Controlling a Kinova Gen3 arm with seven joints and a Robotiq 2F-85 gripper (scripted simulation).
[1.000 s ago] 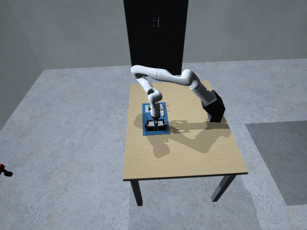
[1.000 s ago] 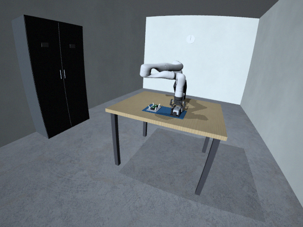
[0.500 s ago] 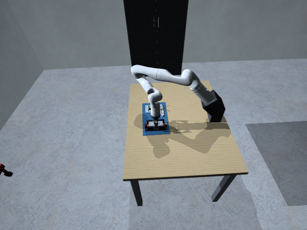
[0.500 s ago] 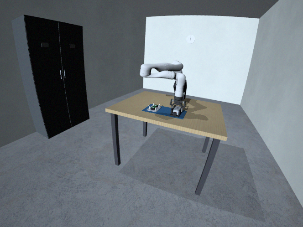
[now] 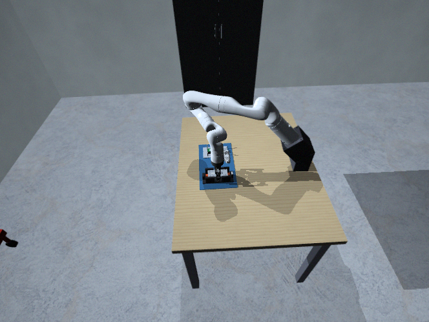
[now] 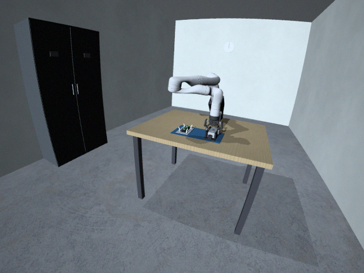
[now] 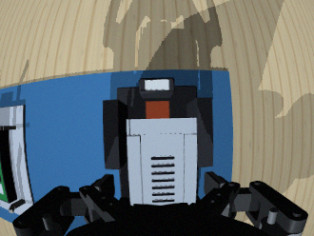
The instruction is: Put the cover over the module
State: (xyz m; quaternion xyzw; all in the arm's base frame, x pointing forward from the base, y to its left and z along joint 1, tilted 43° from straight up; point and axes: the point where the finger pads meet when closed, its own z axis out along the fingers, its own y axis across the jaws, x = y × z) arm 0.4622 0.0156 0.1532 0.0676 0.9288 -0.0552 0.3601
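Now: the light grey cover right at my hand.
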